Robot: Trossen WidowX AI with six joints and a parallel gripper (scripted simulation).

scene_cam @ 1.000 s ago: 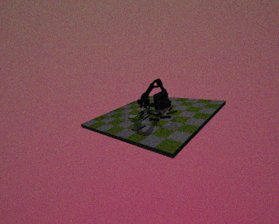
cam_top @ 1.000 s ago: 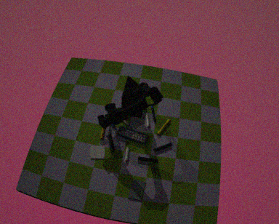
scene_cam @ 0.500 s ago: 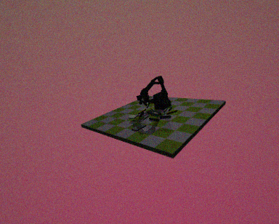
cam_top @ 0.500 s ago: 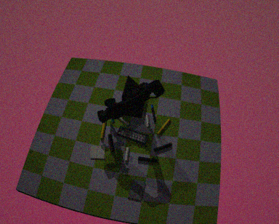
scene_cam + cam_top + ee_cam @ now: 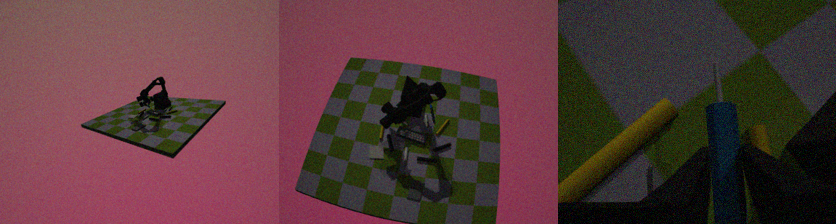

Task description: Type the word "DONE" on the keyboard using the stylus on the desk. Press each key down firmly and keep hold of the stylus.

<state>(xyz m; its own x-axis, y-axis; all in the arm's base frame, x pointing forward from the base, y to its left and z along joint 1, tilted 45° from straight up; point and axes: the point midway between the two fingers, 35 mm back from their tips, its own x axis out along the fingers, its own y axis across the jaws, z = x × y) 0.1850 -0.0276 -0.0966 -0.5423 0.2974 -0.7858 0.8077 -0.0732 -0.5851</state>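
My gripper tip is 10 mm to the left of the dark blue stylus and 10 mm past it. From my gripper tip the other things lie so: pale note pad: 250 mm ahead, 60 mm below, 20 mm to the right; grey slab: 440 mm ahead, 280 mm to the left, 60 mm below; thin grey tip: 40 mm to the right, 20 mm behind.
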